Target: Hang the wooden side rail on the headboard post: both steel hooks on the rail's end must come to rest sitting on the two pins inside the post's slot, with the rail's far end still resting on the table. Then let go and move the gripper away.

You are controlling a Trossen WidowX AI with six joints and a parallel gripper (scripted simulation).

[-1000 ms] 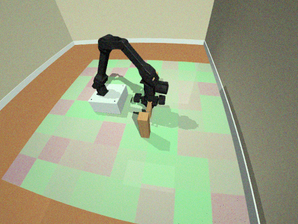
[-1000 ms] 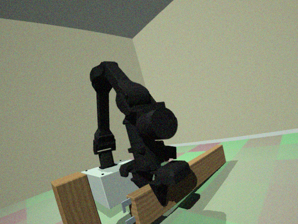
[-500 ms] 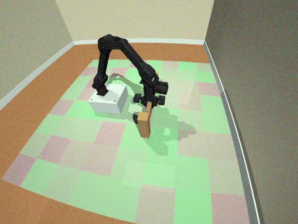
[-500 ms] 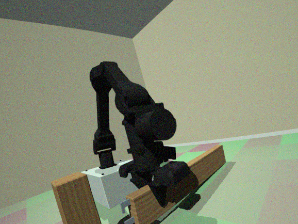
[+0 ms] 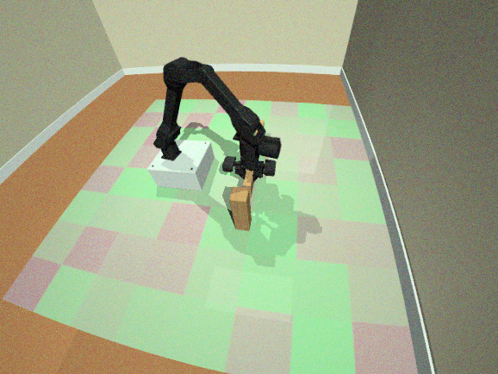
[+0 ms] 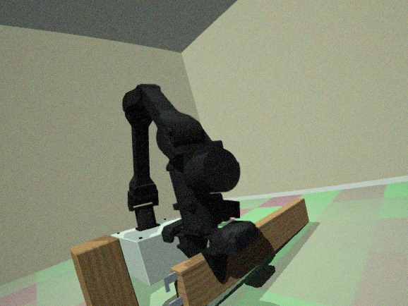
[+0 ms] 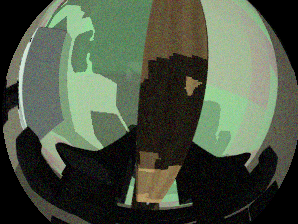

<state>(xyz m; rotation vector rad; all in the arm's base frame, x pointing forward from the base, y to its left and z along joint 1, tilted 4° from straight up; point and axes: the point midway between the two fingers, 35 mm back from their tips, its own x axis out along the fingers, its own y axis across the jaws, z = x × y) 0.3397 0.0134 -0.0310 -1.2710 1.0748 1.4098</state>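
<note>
Right now the wooden headboard post is 16 cm to the right of my gripper tip, 4 cm above it and 3 cm ahead of it.
</note>
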